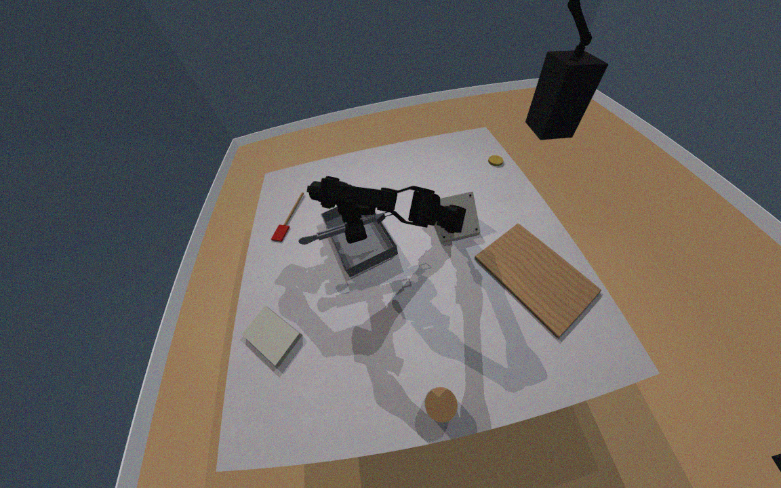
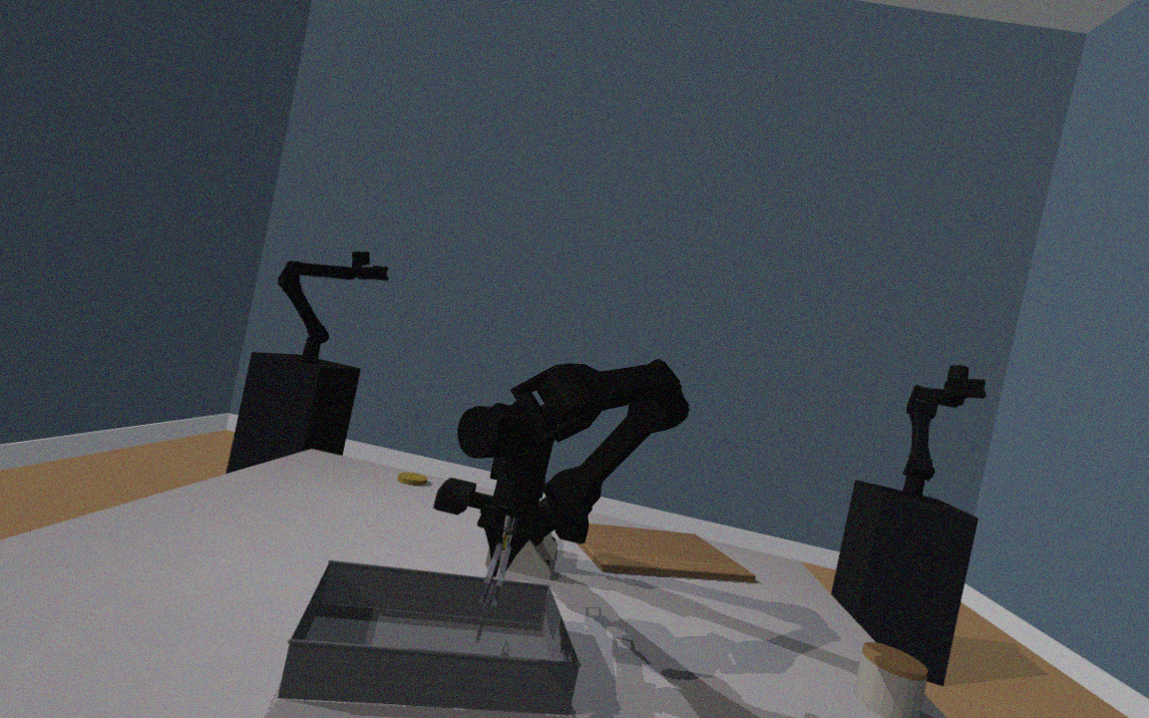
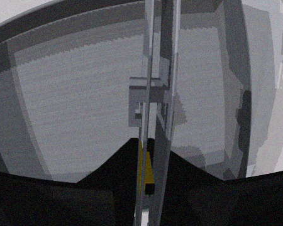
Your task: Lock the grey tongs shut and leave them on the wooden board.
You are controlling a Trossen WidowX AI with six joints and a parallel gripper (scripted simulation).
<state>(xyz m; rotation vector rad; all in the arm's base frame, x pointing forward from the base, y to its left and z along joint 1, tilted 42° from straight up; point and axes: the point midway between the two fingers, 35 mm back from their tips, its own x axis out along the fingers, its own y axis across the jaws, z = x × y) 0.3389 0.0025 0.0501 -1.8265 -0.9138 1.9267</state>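
My gripper tip is 40 mm below the yellow tab and 10 mm past it. From my gripper tip the other things lie so: pale block: 320 mm ahead, 310 mm to the left, 90 mm below; then roasting tin: 80 mm below, 50 mm to the right, 20 mm ahead; then red-handled tool: 350 mm ahead, 200 mm to the right, 100 mm below.
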